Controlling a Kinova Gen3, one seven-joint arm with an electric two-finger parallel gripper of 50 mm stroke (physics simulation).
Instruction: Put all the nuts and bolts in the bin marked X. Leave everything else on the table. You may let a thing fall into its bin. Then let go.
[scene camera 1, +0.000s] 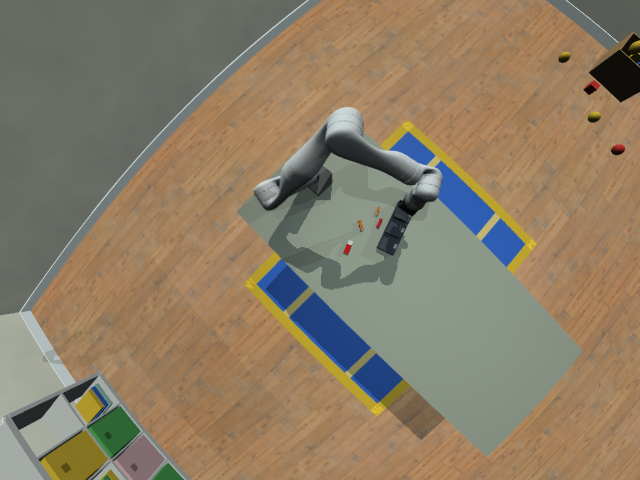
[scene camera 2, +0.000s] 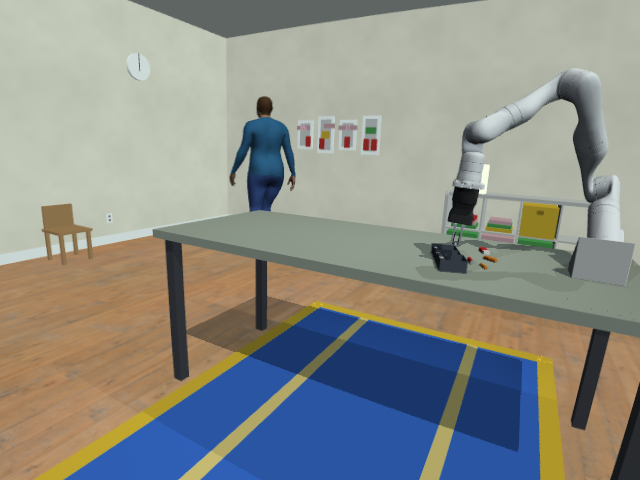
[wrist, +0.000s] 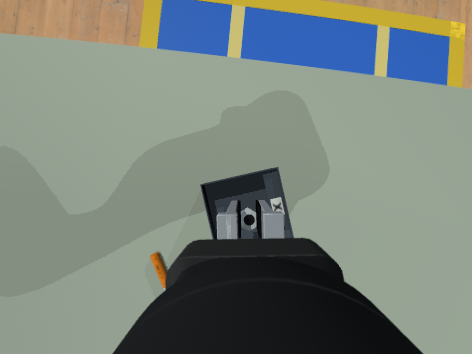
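Where they show: gripper, fingertip midpoint: (scene camera 2: 455, 243) (wrist: 248, 213); arm's base at its link origin: (scene camera 2: 603, 255).
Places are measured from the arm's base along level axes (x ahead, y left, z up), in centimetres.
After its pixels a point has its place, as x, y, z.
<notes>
My gripper (scene camera 1: 403, 207) @[45.2, 13.2, 0.9] (scene camera 2: 456, 242) @[45.2, 13.2, 0.9] (wrist: 248, 213) @[45.2, 13.2, 0.9] is shut on a grey hex nut (wrist: 248, 227) @[45.1, 12.1, 1.5], seen between the fingertips in the wrist view with its dark hole facing the camera. The nut and fingers are above the bin marked X (scene camera 1: 403, 213) @[46.2, 12.2, -6.9] (wrist: 271, 184) @[48.3, 15.3, -4.1], the end compartment of a dark three-compartment tray (scene camera 2: 452, 265) @[45.2, 16.4, -5.3]. The X label shows on its sloped side in the wrist view, right of the fingers. The fingertips are clear of the tray in scene camera 2. The near part of the bin is hidden behind the gripper in the wrist view. No loose nut or bolt is discernible on the table.
Beside the tray on the table (scene camera 1: 465, 330) @[105.6, -15.6, -7.6] (scene camera 2: 310, 242) @[99.5, 1.4, -7.6] (wrist: 75, 100) @[26.0, 26.3, -7.6] lie an orange battery (scene camera 1: 377, 210) @[35.1, 5.7, -6.7] (scene camera 2: 483, 266) @[35.5, 6.9, -6.9] (wrist: 158, 270) @[35.2, 5.9, -6.5], a second orange battery (scene camera 1: 360, 225) @[32.7, -5.3, -6.3] (scene camera 2: 490, 258) @[32.7, -4.3, -6.6], a red battery (scene camera 1: 379, 223) @[39.5, 1.0, -6.2] (scene camera 2: 469, 259) @[39.8, 1.2, -6.5] and a red-and-white object (scene camera 1: 347, 248) @[34.2, -17.9, -6.3] (scene camera 2: 483, 250) @[34.6, -14.8, -6.3].
</notes>
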